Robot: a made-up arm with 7 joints.
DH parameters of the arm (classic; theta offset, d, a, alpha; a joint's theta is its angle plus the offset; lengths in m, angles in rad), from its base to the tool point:
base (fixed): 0 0 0 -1.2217
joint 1: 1.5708 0 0 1.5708
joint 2: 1.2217 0 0 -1.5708
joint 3: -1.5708 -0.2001 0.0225 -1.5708
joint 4: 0 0 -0.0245 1.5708
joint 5: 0 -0.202 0 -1.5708
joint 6: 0 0 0 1.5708
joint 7: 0 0 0 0
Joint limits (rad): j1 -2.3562..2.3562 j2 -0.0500..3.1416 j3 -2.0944..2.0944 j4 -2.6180..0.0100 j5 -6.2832..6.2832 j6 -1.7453..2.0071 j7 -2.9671..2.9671
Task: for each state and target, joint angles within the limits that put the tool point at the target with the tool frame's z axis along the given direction. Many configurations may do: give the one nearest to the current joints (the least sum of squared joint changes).
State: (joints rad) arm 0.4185 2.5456 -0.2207 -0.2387 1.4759 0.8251 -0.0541
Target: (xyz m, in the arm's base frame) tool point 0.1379 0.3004 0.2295 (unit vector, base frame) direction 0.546 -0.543 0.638
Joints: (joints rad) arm 0.3830 2.3872 -0.2624 -0.4524 1.6814 1.6950 -0.0541
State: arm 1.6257 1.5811 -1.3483 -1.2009 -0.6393 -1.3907 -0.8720
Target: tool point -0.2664 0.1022 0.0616 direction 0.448 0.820 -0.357
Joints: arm 1.7529 1.6429 -1.4565 -1.7637 -1.0560 -0.7634 -0.8720
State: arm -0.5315 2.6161 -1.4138 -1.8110 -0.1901 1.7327 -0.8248
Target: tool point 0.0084 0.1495 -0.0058 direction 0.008 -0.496 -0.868
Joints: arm -1.0470 2.9728 -1.8848 -2.6160 -0.8530 2.0071 -0.8248
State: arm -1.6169 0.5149 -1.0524 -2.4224 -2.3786 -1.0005 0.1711
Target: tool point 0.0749 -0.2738 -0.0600 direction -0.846 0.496 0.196
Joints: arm -1.9506 -0.0415 -1.5404 -1.7763 -2.8022 -1.5775 0.1711
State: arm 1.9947 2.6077 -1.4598 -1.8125 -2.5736 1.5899 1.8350
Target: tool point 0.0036 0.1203 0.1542 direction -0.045 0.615 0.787
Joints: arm 2.2544 2.7041 -2.0441 -2.3658 -3.1988 1.9996 1.8350
